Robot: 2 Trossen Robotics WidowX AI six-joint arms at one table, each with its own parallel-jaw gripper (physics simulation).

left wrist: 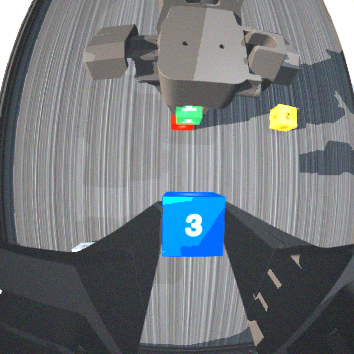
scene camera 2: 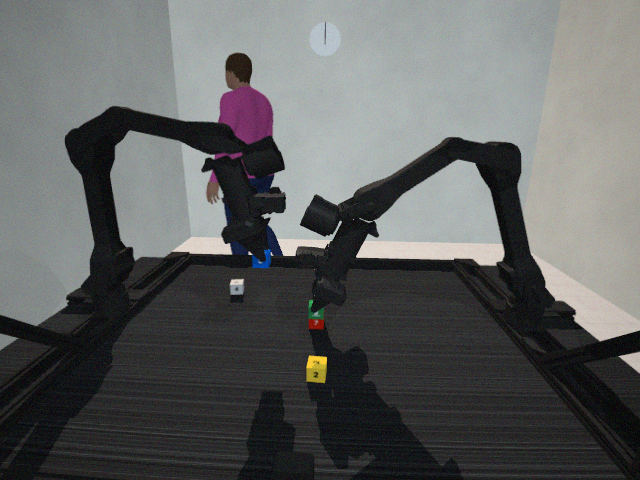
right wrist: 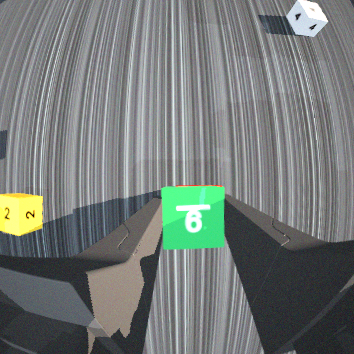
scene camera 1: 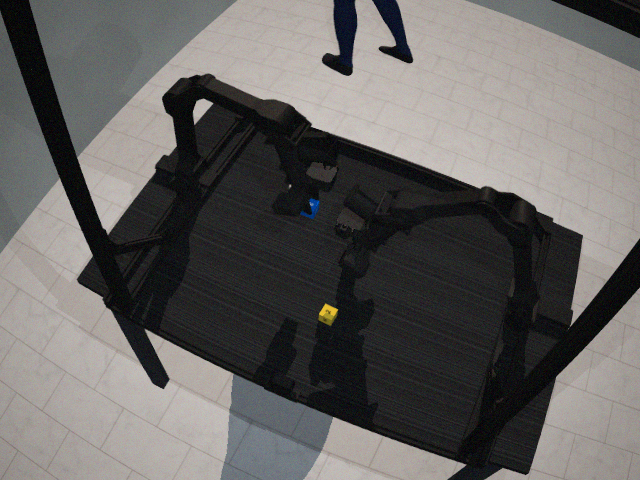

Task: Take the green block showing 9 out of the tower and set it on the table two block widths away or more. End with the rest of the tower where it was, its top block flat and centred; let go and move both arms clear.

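Places are measured from the left arm's base along level axes (x left, y back, z up), in metres.
Pixels of known places: left gripper, fingertip midpoint: (left wrist: 191,208) (scene camera 2: 265,258) (scene camera 1: 313,208); right gripper, fingertip midpoint: (left wrist: 187,113) (scene camera 2: 313,307) (right wrist: 191,201); left arm's base, link origin: (scene camera 2: 112,310) (scene camera 1: 188,195); right arm's base, link origin: (scene camera 2: 522,323) (scene camera 1: 516,323).
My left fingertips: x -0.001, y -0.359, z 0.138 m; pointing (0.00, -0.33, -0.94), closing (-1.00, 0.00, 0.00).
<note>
For each thing: its top centre in the pictures, then the offset to it from my left fingertips.
- green block, top centre: (right wrist: 193,218) (left wrist: 188,104) (scene camera 2: 316,303) dx -0.004, dy -0.107, dz -0.100 m
- blue block, top centre: (left wrist: 193,227) (scene camera 2: 261,252) (scene camera 1: 310,203) dx +0.000, dy +0.008, dz +0.013 m
- yellow block, top centre: (right wrist: 6,214) (left wrist: 287,114) (scene camera 2: 317,362) (scene camera 1: 328,311) dx -0.161, dy -0.116, dz -0.129 m
- white block, top centre: (right wrist: 312,9) (left wrist: 82,258) (scene camera 2: 236,281) dx +0.153, dy +0.111, dz -0.129 m
The green block (scene camera 2: 315,311) (left wrist: 189,115) (right wrist: 193,217) shows an upside-down underlined 9 in the right wrist view. My right gripper (scene camera 2: 316,304) is shut on it. The red block (scene camera 2: 316,323) (left wrist: 176,123) marked 7 is beneath it; in the left wrist view the green block looks offset from the red one, and whether they touch is unclear. The arm hides both in scene camera 1. My left gripper (scene camera 1: 311,206) (left wrist: 191,208) is shut on a blue block (scene camera 1: 313,210) (scene camera 2: 262,259) (left wrist: 193,242) marked 3, held above the table.
A yellow block (scene camera 1: 327,314) (scene camera 2: 316,369) (left wrist: 283,118) (right wrist: 21,214) marked 2 is nearer the bottom of scene camera 2. A white block (scene camera 2: 236,286) (left wrist: 83,246) (right wrist: 307,19) marked 4 is left of the tower there. The arms come close together above the table. A person stands beyond it.
</note>
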